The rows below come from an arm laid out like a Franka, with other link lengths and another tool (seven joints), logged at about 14 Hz.
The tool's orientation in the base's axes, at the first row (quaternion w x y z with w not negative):
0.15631, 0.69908, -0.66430, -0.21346
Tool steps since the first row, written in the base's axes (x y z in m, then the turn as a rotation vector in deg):
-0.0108, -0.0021, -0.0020, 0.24, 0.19, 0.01
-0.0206, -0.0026, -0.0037, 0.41, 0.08, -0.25
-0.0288, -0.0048, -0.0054, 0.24, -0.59, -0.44
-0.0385, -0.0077, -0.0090, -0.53, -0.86, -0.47
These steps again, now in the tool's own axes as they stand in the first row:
0.0020, 0.0084, 0.0070, -0.18, -0.21, -0.12
0.0024, 0.0161, 0.0134, -0.05, -0.48, 0.01
0.0045, 0.0224, 0.0189, 0.63, -0.39, 0.22
0.0075, 0.0292, 0.0267, 0.88, 0.28, 0.62

